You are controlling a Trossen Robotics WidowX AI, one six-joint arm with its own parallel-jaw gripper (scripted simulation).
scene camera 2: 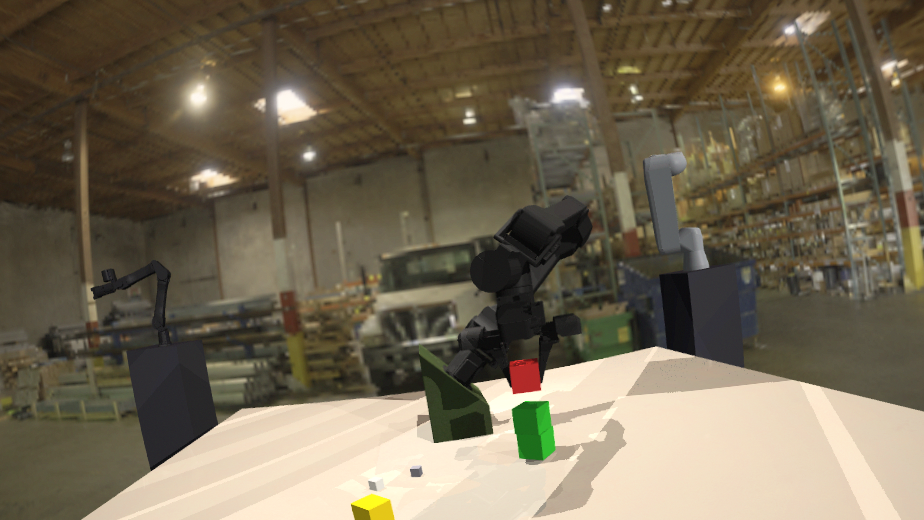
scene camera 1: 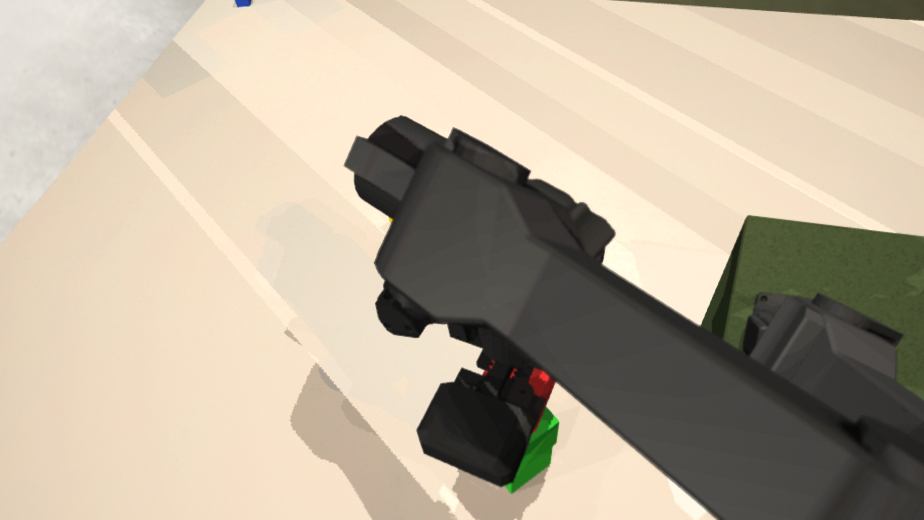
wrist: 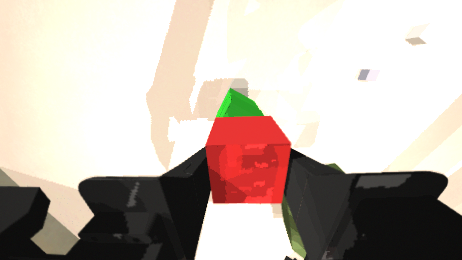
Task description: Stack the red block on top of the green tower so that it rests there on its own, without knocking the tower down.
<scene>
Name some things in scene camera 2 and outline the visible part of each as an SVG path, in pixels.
My gripper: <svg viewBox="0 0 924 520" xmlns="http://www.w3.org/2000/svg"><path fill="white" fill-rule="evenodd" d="M532 285L496 292L498 329L486 330L485 326L464 328L458 335L459 350L480 349L484 345L484 353L490 353L498 362L510 388L512 388L510 366L503 343L517 339L530 339L534 335L540 335L538 362L542 383L552 345L560 342L557 335L569 336L582 333L581 320L573 313L554 316L553 321L546 323L543 309L544 303L543 301L535 302Z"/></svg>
A red block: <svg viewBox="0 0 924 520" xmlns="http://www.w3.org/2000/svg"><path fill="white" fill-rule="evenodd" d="M538 358L510 361L510 379L513 394L541 391Z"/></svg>
</scene>
